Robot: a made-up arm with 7 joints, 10 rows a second.
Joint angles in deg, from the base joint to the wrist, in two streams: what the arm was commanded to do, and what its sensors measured. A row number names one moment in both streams.
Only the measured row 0 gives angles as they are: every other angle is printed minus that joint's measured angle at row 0.
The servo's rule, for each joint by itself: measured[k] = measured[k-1] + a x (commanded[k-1-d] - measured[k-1]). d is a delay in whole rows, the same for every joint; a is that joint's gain. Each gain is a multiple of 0.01, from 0.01 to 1. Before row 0 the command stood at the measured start. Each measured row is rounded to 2 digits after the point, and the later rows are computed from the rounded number. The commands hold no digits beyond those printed.
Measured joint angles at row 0:
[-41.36, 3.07, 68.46, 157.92, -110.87, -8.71, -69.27]
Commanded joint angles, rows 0 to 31:
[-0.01, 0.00, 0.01, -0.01, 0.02, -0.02, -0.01]
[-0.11, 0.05, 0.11, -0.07, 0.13, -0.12, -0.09]
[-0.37, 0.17, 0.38, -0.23, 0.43, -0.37, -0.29]
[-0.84, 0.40, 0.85, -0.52, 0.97, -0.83, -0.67]
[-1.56, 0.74, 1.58, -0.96, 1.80, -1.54, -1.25]
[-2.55, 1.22, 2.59, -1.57, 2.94, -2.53, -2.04]
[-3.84, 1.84, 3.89, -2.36, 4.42, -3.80, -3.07]
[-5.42, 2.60, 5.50, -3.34, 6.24, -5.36, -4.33]
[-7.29, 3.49, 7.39, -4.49, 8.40, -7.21, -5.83]
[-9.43, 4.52, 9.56, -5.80, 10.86, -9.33, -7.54]
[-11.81, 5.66, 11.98, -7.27, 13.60, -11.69, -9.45]
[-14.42, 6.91, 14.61, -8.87, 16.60, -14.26, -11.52]
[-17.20, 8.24, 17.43, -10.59, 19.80, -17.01, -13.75]
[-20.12, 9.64, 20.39, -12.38, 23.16, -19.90, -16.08]
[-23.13, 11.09, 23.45, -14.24, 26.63, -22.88, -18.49]
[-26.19, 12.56, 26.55, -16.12, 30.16, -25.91, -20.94]
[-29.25, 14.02, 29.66, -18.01, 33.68, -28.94, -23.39]
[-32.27, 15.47, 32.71, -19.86, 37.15, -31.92, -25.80]
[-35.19, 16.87, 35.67, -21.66, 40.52, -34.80, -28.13]
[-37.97, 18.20, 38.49, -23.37, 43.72, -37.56, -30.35]
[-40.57, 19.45, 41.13, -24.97, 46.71, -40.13, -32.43]
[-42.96, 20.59, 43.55, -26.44, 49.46, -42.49, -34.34]
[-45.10, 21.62, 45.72, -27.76, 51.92, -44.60, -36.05]
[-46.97, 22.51, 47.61, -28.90, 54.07, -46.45, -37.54]
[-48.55, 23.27, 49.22, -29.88, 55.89, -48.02, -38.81]
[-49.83, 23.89, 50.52, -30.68, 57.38, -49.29, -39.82]
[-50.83, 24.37, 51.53, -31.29, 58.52, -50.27, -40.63]
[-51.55, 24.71, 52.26, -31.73, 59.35, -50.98, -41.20]
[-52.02, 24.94, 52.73, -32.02, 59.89, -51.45, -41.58]
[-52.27, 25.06, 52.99, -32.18, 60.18, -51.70, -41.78]
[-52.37, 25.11, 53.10, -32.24, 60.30, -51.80, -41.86]
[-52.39, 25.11, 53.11, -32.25, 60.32, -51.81, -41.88]
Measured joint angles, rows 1 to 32:
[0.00, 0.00, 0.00, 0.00, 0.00, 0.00, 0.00]
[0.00, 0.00, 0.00, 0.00, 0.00, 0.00, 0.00]
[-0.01, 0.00, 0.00, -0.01, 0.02, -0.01, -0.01]
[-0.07, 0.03, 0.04, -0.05, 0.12, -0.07, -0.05]
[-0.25, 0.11, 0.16, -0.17, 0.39, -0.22, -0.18]
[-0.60, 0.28, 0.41, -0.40, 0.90, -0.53, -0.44]
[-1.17, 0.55, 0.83, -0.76, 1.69, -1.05, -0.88]
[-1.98, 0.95, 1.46, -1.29, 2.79, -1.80, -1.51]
[-3.08, 1.48, 2.33, -1.99, 4.22, -2.82, -2.35]
[-4.46, 2.14, 3.47, -2.87, 6.00, -4.12, -3.42]
[-6.13, 2.94, 4.88, -3.92, 8.11, -5.70, -4.72]
[-8.08, 3.87, 6.56, -5.14, 10.53, -7.55, -6.24]
[-10.28, 4.93, 8.51, -6.52, 13.23, -9.66, -7.97]
[-12.72, 6.10, 10.71, -8.05, 16.20, -12.01, -9.89]
[-15.36, 7.36, 13.13, -9.70, 19.37, -14.56, -11.97]
[-18.17, 8.71, 15.74, -11.44, 22.71, -17.28, -14.19]
[-21.10, 10.11, 18.52, -13.26, 26.16, -20.14, -16.51]
[-24.10, 11.56, 21.41, -15.12, 29.68, -23.08, -18.90]
[-27.14, 13.01, 24.38, -17.00, 33.20, -26.07, -21.32]
[-30.17, 14.46, 27.38, -18.86, 36.68, -29.05, -23.74]
[-33.13, 15.88, 30.36, -20.68, 40.06, -31.98, -26.11]
[-35.99, 17.25, 33.29, -22.43, 43.28, -34.83, -28.40]
[-38.69, 18.55, 36.11, -24.08, 46.30, -37.53, -30.58]
[-41.21, 19.75, 38.79, -25.61, 49.08, -40.06, -32.61]
[-43.51, 20.85, 41.28, -27.01, 51.58, -42.38, -34.47]
[-45.55, 21.83, 43.56, -28.24, 53.77, -44.46, -36.13]
[-47.32, 22.68, 45.60, -29.31, 55.64, -46.28, -37.58]
[-48.80, 23.39, 47.37, -30.20, 57.17, -47.82, -38.79]
[-50.00, 23.97, 48.87, -30.91, 58.36, -49.07, -39.78]
[-50.91, 24.41, 50.09, -31.44, 59.23, -50.04, -40.55]
[-51.56, 24.72, 51.04, -31.82, 59.81, -50.76, -41.11]
[-51.98, 24.92, 51.74, -32.05, 60.14, -51.24, -41.47]
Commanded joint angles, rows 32 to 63:
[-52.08, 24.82, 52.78, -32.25, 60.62, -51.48, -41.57]
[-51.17, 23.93, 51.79, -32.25, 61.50, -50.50, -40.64]
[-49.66, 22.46, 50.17, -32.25, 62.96, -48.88, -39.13]
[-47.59, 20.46, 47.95, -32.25, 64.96, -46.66, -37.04]
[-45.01, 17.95, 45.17, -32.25, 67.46, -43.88, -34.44]
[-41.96, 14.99, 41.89, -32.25, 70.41, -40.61, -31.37]
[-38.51, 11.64, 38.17, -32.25, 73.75, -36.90, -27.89]
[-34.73, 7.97, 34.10, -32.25, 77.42, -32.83, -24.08]
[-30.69, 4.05, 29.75, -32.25, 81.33, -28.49, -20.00]
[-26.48, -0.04, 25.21, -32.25, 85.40, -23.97, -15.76]
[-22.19, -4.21, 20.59, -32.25, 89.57, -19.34, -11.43]
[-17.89, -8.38, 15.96, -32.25, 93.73, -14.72, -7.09]
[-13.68, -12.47, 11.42, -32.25, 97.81, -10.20, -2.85]
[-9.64, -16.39, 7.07, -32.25, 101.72, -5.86, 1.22]
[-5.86, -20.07, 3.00, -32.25, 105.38, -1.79, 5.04]
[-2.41, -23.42, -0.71, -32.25, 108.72, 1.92, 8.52]
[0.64, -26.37, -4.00, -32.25, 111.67, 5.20, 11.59]
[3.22, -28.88, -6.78, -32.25, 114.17, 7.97, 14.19]
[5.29, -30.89, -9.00, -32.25, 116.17, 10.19, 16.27]
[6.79, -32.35, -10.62, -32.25, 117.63, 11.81, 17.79]
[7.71, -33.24, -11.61, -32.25, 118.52, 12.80, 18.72]
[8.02, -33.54, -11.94, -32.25, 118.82, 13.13, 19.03]
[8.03, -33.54, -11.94, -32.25, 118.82, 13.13, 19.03]
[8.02, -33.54, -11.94, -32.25, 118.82, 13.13, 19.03]
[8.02, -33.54, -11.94, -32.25, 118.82, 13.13, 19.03]
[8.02, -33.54, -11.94, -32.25, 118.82, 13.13, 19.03]
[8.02, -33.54, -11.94, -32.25, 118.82, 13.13, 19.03]
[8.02, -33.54, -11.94, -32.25, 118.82, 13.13, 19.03]
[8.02, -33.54, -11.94, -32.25, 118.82, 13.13, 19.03]
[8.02, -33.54, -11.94, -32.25, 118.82, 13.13, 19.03]
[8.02, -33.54, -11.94, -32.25, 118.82, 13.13, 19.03]
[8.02, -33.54, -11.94, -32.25, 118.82, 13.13, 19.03]
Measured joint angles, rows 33 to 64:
[-52.21, 25.03, 52.23, -32.17, 60.28, -51.53, -41.68]
[-52.32, 25.08, 52.55, -32.22, 60.32, -51.67, -41.79]
[-52.18, 24.93, 52.63, -32.24, 60.58, -51.57, -41.67]
[-51.58, 24.34, 52.33, -32.25, 61.39, -51.02, -41.11]
[-50.45, 23.23, 51.55, -32.25, 62.77, -49.93, -40.04]
[-48.76, 21.60, 50.25, -32.25, 64.70, -48.26, -38.42]
[-46.55, 19.45, 48.42, -32.25, 67.13, -46.03, -36.27]
[-43.84, 16.82, 46.07, -32.25, 70.02, -43.27, -33.62]
[-40.70, 13.76, 43.23, -32.25, 73.30, -40.02, -30.53]
[-37.18, 10.34, 39.94, -32.25, 76.93, -36.35, -27.05]
[-33.35, 6.63, 36.27, -32.25, 80.80, -32.34, -23.24]
[-29.30, 2.69, 32.29, -32.25, 84.85, -28.07, -19.20]
[-25.11, -1.38, 28.08, -32.25, 89.00, -23.62, -15.00]
[-20.85, -5.51, 23.72, -32.25, 93.16, -19.08, -10.73]
[-16.62, -9.62, 19.29, -32.25, 97.25, -14.55, -6.47]
[-12.50, -13.61, 14.89, -32.25, 101.18, -10.12, -2.32]
[-8.58, -17.42, 10.61, -32.25, 104.88, -5.87, 1.65]
[-4.94, -20.96, 6.53, -32.25, 108.26, -1.90, 5.36]
[-1.65, -24.15, 2.74, -32.25, 111.26, 1.72, 8.72]
[1.22, -26.94, -0.69, -32.25, 113.82, 4.91, 11.67]
[3.62, -29.27, -3.68, -32.25, 115.89, 7.60, 14.15]
[5.49, -31.09, -6.18, -32.25, 117.42, 9.75, 16.12]
[6.80, -32.36, -8.13, -32.25, 118.39, 11.31, 17.52]
[7.52, -33.06, -9.50, -32.25, 118.77, 12.24, 18.34]
[7.82, -33.34, -10.38, -32.25, 118.81, 12.69, 18.71]
[7.94, -33.46, -10.94, -32.25, 118.82, 12.91, 18.88]
[7.99, -33.51, -11.30, -32.25, 118.82, 13.02, 18.96]
[8.01, -33.53, -11.53, -32.25, 118.82, 13.08, 19.00]
[8.02, -33.54, -11.68, -32.25, 118.82, 13.11, 19.02]
[8.02, -33.54, -11.77, -32.25, 118.82, 13.12, 19.03]
[8.02, -33.54, -11.83, -32.25, 118.82, 13.13, 19.03]
[8.02, -33.54, -11.87, -32.25, 118.82, 13.13, 19.03]

